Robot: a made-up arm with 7 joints.
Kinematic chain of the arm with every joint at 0, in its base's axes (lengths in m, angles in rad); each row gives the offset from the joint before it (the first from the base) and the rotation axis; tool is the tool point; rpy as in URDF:
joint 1: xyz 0 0 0.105 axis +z
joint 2: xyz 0 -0.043 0.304 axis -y
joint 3: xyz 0 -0.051 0.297 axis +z
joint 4: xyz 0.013 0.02 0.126 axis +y
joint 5: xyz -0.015 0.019 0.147 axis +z
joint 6: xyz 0 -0.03 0.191 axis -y
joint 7: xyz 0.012 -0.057 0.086 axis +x
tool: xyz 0 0 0 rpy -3.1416 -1.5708 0
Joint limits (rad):
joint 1: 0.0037..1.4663
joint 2: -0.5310..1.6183
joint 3: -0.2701..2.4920
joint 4: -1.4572..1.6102
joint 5: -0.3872..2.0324
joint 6: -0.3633..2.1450
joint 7: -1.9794..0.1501
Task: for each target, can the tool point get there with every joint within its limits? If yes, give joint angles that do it. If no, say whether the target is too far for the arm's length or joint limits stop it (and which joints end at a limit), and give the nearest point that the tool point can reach.
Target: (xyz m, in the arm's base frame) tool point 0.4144 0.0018 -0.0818
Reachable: no: joint limits stop it (at a limit: joint 1, joint 2, joint 4, joint 5) | nearest point 0.2606 -0.3596 0.0791 | short by 0.424 m
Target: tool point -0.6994 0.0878 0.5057
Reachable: yes | joints 0.2939 1.3549 1.5000 0.8540 1.7387 -0.0586 -0.9444
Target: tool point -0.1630 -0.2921 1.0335
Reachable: yes | joints 0.8889 0.8976 0.3092 0.6766 1.5288 1.6620 -0.0294
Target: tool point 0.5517 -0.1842 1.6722
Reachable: no: too far | nearest point 0.3446 -0.1151 1.1981 | short by 0.522 m
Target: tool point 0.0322 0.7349 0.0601
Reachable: no: joint limits stop it (at a limit: joint 1, joint 2, joint 4) | nearest point 0.0765 0.5376 0.4799 | short by 0.466 m
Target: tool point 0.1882 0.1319 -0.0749
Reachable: no: joint limits stop it (at a limit: joint 1, joint 2, joint 4, joint 5) | nearest point 0.1164 -0.3344 0.0436 | short by 0.486 m
